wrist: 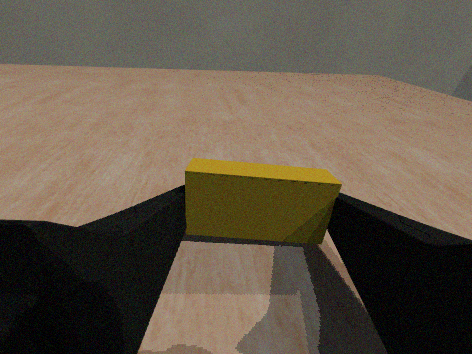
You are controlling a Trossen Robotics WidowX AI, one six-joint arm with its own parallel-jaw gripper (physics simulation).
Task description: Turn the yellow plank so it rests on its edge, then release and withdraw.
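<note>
The yellow plank [255,207] is upright in the middle of the wrist view, its broad face toward the camera and its narrow, brighter long side on top. My gripper [256,195] is shut on the plank, with one black finger against its left end and the other against its right end. A thin dark shadow lies right along the plank's lower edge, so it is at or very close to the table top. Whether the lower edge bears fully on the table cannot be told. The plank's far face is hidden.
The wood-grained table top [225,115] stretches away behind the plank to a far edge, with a corner at the upper right. A plain grey background [225,35] lies beyond it. Shadows of the gripper fall on the table between the fingers.
</note>
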